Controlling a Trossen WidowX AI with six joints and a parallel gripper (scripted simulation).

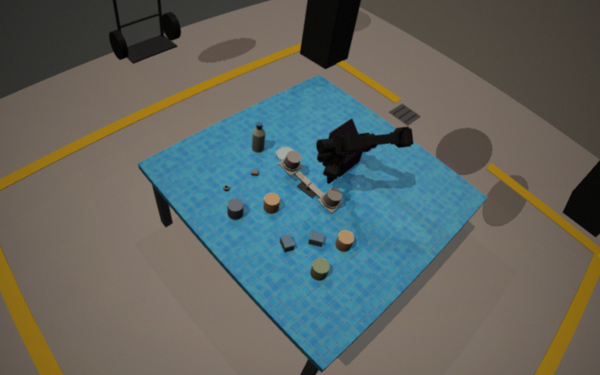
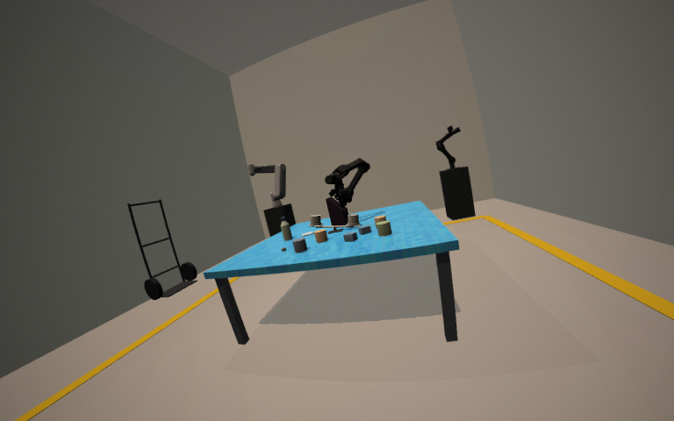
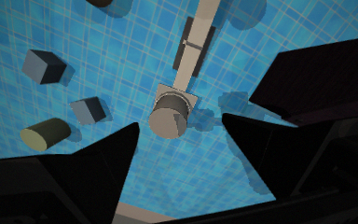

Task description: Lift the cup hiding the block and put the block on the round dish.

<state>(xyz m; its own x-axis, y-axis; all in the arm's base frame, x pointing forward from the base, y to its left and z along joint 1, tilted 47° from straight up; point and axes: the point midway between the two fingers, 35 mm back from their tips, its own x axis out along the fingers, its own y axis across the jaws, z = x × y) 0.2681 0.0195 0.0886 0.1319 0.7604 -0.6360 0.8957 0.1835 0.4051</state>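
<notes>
My gripper tip is 100 mm above the grey cup, 60 mm to the right of it and 10 mm short of it. The rest, counted from my gripper tip: small pale green block (120 mm below, 40 mm to the left, 10 mm ahead); then pale round dish (330 mm to the right, 150 mm below, 60 mm behind); then small balance (130 mm below, 90 mm to the right, 20 mm ahead).
</notes>
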